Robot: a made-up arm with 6 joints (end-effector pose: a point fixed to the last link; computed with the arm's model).
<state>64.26 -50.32 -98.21 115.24 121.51 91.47</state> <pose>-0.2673 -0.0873 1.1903 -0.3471 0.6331 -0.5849 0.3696</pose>
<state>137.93 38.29 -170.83 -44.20 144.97 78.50</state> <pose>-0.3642 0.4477 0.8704 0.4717 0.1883 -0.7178 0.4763</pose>
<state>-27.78 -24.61 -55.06 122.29 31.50 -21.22</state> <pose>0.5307 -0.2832 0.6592 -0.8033 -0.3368 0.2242 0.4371</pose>
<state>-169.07 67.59 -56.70 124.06 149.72 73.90</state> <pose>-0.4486 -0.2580 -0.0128 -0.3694 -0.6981 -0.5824 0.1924</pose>
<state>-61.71 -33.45 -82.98 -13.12 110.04 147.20</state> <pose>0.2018 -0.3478 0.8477 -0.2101 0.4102 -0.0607 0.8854</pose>
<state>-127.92 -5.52 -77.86 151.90 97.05 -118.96</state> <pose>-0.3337 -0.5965 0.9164 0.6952 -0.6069 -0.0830 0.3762</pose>
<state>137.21 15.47 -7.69 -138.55 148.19 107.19</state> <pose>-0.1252 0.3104 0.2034 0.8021 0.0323 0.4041 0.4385</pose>
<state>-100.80 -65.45 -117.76 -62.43 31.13 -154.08</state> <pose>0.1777 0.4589 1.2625 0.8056 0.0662 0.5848 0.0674</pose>
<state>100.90 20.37 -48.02 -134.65 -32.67 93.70</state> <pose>-0.2120 0.3212 0.1330 -0.1358 0.5253 -0.0017 0.8400</pose>
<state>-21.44 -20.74 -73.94 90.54 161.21 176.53</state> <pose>0.3470 0.1166 0.8835 0.3837 0.2010 0.7041 0.5626</pose>
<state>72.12 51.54 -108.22 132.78 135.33 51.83</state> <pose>0.0969 0.8260 0.5228 0.7267 -0.5103 0.4560 0.0599</pose>
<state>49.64 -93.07 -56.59 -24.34 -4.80 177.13</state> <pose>-0.2754 -0.1177 1.0919 -0.1348 -0.8869 0.0270 0.4410</pose>
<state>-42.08 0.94 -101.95 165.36 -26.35 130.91</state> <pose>0.4012 -0.4652 0.7414 0.3959 -0.3364 -0.6878 0.5070</pose>
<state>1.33 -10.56 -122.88 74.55 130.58 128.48</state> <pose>0.2394 0.2572 1.1278 -0.0221 -0.2787 0.8446 0.4566</pose>
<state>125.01 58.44 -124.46 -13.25 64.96 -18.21</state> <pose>-0.5420 0.7656 0.2582 -0.0604 0.2746 0.0021 0.9596</pose>
